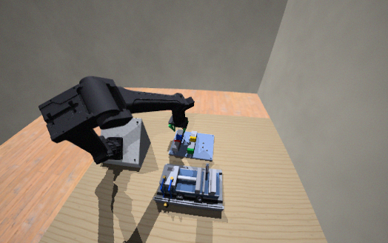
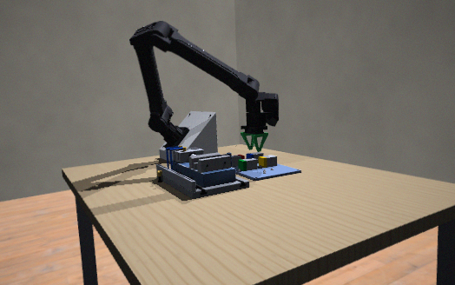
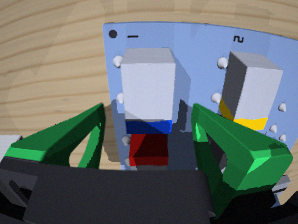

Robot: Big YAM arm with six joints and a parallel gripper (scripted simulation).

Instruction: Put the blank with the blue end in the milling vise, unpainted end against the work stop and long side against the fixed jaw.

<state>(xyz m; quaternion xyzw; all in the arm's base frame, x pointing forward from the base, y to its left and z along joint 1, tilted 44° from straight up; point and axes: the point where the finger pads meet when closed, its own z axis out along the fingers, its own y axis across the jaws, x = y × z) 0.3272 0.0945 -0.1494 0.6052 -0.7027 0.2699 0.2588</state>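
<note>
Now: the blue-ended blank 4 cm below my hand. Round my hand: blue plate (9 cm ahead, 6 cm to the right, 6 cm below); then yellow-ended blank (9 cm ahead, 1 cm to the right, 4 cm below); then red-ended blank (1 cm behind, 9 cm to the right, 4 cm below).
</note>
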